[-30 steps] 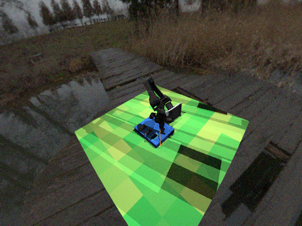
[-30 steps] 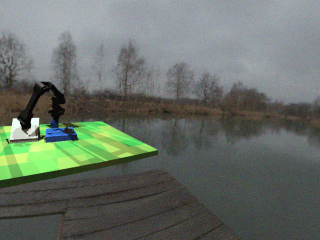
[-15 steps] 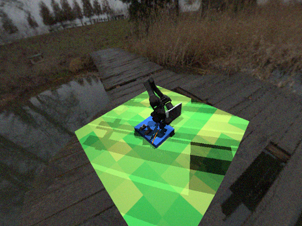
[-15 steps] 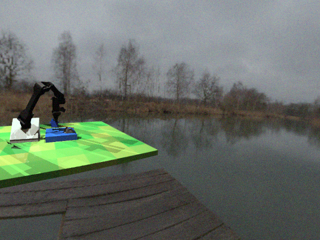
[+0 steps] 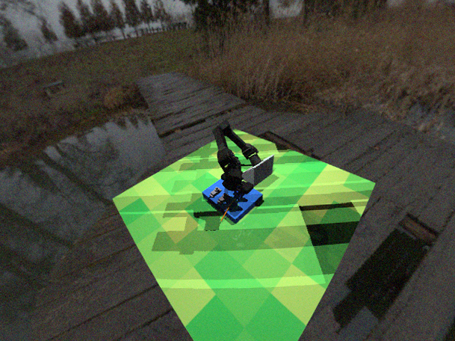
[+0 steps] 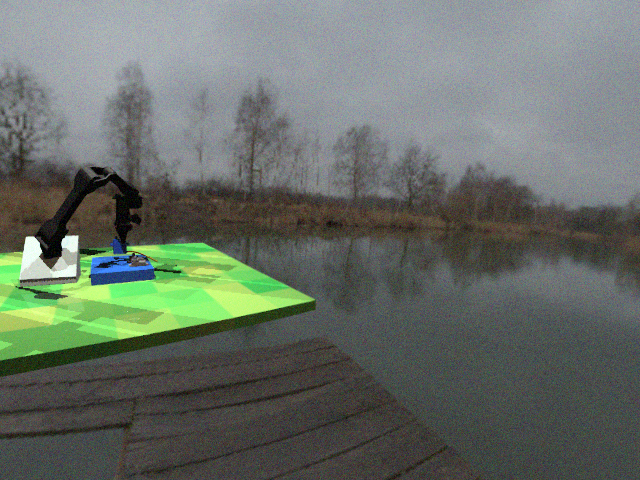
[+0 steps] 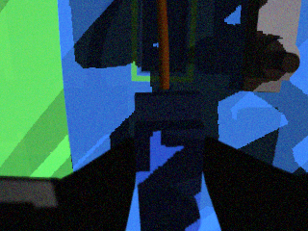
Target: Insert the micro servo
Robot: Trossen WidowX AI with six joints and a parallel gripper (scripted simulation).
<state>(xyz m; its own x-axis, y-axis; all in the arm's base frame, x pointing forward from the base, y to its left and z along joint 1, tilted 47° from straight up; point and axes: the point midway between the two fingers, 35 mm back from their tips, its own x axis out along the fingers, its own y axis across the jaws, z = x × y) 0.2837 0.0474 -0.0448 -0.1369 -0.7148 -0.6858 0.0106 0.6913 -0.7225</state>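
The blue robot deck is 60 mm behind my gripper tip, 70 mm to the right of it and 100 mm below it.
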